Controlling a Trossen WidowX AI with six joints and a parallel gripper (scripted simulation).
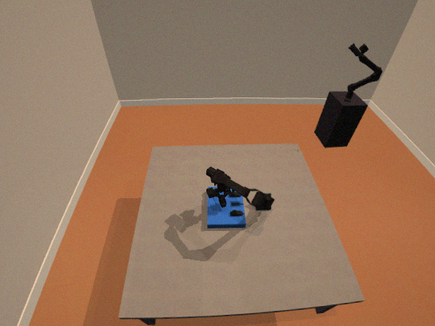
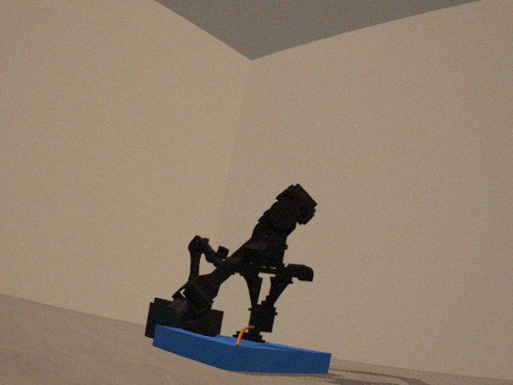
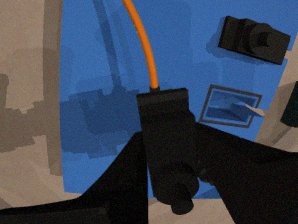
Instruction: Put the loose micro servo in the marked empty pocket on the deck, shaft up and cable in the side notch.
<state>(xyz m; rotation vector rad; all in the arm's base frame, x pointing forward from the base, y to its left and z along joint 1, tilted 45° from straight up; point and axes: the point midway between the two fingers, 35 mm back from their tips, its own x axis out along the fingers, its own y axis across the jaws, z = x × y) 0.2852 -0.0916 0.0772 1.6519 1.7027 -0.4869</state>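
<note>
The blue deck lies 1 cm ahead of my gripper tip and 10 cm below it.
</note>
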